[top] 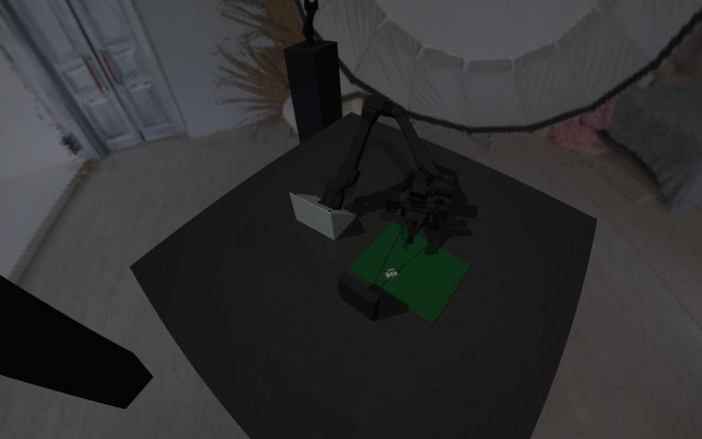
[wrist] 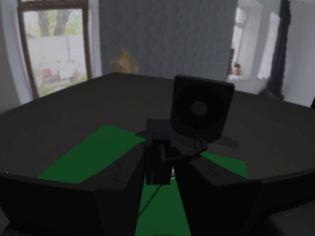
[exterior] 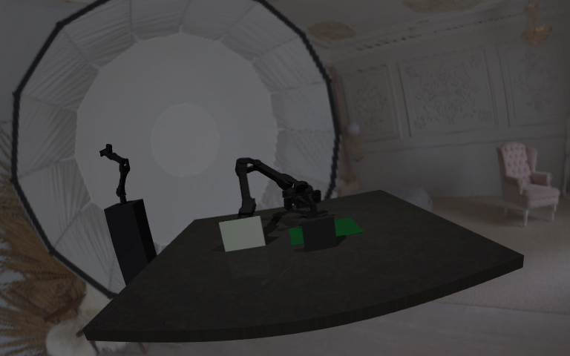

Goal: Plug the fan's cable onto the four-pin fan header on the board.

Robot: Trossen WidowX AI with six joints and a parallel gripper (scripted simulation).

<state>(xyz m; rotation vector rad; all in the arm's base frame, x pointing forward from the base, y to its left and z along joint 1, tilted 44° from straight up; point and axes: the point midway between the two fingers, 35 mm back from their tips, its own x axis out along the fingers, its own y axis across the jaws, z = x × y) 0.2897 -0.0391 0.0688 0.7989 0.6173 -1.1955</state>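
Now: the green board 13 cm below my gripper tip, 3 cm to the right of it and 3 cm ahead of it. Also, from my gripper tip: fan box: 22 cm to the right, 6 cm below, 4 cm behind; black plug: 1 cm to the right, 1 cm below.
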